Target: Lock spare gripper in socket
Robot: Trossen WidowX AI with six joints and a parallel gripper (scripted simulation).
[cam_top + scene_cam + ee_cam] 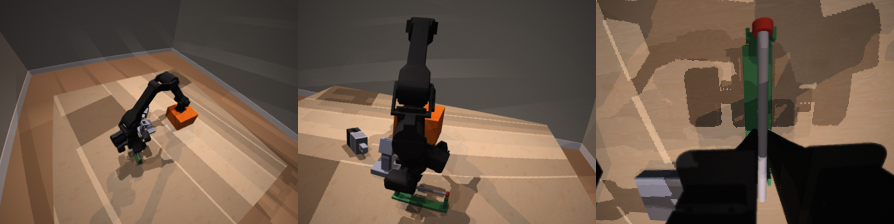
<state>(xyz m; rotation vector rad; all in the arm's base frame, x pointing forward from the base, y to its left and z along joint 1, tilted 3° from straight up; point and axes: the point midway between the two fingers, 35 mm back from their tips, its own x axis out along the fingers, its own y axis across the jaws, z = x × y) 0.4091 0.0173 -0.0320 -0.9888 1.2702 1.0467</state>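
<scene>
Right now the green rack is 20 mm to the left of my gripper tip and 10 mm ahead of it. The rest, counted from my gripper tip: socket: 130 mm behind, 70 mm to the right, 30 mm above; spare gripper: 220 mm behind, 190 mm to the right, 10 mm above.
</scene>
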